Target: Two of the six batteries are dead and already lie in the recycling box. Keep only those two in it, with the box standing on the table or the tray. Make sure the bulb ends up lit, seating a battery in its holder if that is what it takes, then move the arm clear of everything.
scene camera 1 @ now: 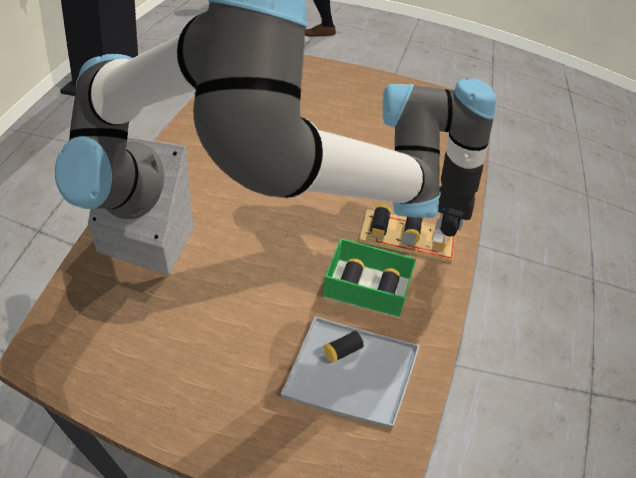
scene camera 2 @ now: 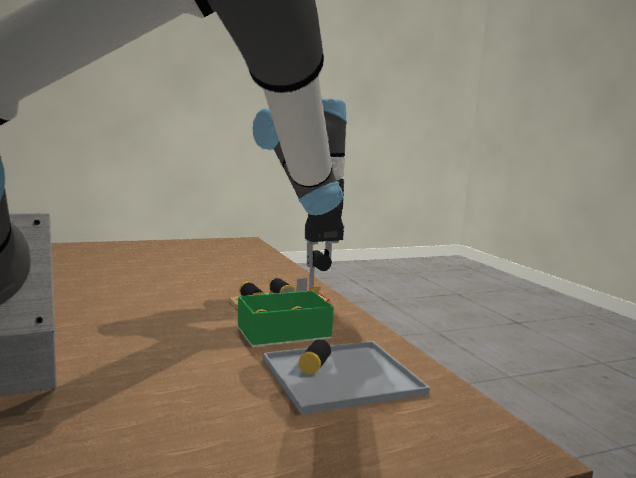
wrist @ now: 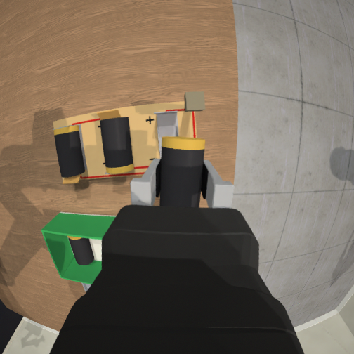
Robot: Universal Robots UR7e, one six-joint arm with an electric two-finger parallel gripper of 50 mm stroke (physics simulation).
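Frame: origin at the arm's base, x back, y right, z up, level; millimetres.
Seen in the pictures: gripper, fingertip midpoint: (scene camera 1: 450,224) (scene camera 2: 318,266); arm's base, link origin: (scene camera 1: 131,180).
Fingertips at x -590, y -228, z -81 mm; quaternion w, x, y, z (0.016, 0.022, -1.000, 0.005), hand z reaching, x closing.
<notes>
Offsets run from my fingertips to a thing's top centre. "spot": to the spot under its first point. Level surfaces: height alone.
My gripper (scene camera 1: 451,224) (scene camera 2: 319,258) (wrist: 180,170) is shut on a black battery with a yellow end, held level above the near end of the empty grey holder {spot: dx +17, dy -35, dz -72 mm} (scene camera 1: 439,235) (wrist: 167,124) on the wooden board {spot: dx +112, dy -17, dz -74 mm} (scene camera 1: 395,227) (wrist: 142,135). The yellow end points to the far side. Two batteries (wrist: 70,152) (wrist: 116,144) sit in the other holders, yellow ends opposite ways. The green box {dx +116, dy +151, dz -24 mm} (scene camera 1: 359,299) (scene camera 2: 285,326) (wrist: 75,224) stands on the table with two batteries {dx +152, dy +154, dz -46 mm} (scene camera 1: 352,272) {dx +80, dy +149, dz -46 mm} (scene camera 1: 389,281) inside. Another battery {dx +109, dy +310, dz -46 mm} (scene camera 1: 347,345) (scene camera 2: 317,354) lies on the grey tray {dx +76, dy +346, dz -72 mm} (scene camera 1: 359,393) (scene camera 2: 370,377).
A dull grey-brown block (wrist: 194,101) stands at the board's far right corner; I cannot tell whether it is the bulb. The wooden table's {dz -83 mm} (scene camera 1: 231,328) right edge runs close past the board. The robot's grey base block (scene camera 1: 169,226) stands at the left.
</notes>
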